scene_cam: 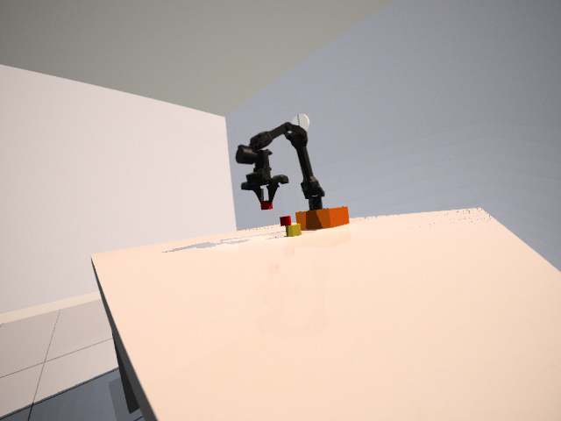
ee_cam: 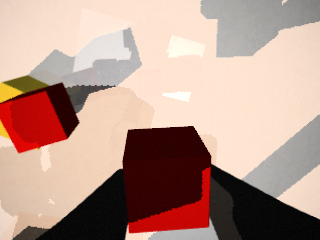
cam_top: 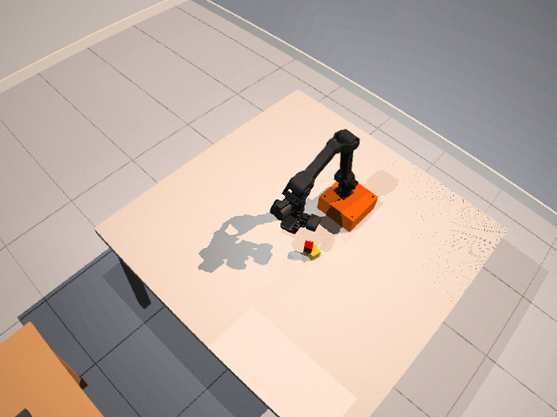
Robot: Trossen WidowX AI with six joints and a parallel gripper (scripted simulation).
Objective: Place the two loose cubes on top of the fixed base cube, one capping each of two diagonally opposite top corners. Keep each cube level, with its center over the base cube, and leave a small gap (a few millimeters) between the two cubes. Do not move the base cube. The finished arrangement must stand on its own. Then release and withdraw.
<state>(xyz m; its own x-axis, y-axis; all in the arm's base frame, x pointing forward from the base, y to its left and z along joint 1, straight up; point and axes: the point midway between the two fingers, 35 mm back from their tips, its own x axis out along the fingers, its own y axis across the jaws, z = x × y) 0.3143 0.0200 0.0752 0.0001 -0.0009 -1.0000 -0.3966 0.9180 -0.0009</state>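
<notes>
The yellow base cube is 100 mm to the left of my gripper tip, 100 mm below it and 40 mm behind it.
</notes>
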